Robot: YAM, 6 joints.
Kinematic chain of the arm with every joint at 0, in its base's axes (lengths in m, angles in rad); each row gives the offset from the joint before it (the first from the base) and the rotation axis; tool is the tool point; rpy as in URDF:
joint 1: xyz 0 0 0.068 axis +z
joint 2: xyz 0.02 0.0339 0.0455 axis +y
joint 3: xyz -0.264 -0.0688 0 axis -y
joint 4: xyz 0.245 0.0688 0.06 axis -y
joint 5: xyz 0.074 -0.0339 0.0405 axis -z
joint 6: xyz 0.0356 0 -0.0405 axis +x
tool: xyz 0 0 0 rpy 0 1.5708 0
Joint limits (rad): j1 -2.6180..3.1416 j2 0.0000..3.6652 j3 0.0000..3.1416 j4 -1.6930..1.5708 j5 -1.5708..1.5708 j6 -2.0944..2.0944
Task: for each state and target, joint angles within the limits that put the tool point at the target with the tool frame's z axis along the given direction. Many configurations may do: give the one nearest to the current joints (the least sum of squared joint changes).
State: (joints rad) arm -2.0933 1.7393 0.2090 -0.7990 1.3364 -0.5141
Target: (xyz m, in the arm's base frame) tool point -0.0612 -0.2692 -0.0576 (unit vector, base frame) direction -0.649 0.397 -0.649
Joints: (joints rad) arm -1.7045 2.5074 1.0395 -0.5448 0.7700 -0.5141
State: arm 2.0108 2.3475 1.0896 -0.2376 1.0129 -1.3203
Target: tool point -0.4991 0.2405 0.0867 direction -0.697 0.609 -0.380
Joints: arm 2.7093 2.5495 1.7610 0.3842 0.2639 -1.3203
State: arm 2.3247 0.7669 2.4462 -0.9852 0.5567 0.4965
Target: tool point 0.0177 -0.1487 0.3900 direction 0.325 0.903 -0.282
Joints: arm 1.6047 0.2176 1.6026 -1.6914 0.3633 0.4965
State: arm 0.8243 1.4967 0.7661 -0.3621 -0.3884 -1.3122
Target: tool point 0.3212 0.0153 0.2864 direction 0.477 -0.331 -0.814
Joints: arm 0.0888 1.5619 1.3328 -0.8407 0.3812 -1.3122
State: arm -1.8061 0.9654 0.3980 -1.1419 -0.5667 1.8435
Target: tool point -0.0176 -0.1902 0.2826 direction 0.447 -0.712 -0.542
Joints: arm -1.7713 0.9295 0.7928 -0.5908 -0.6184 1.8435
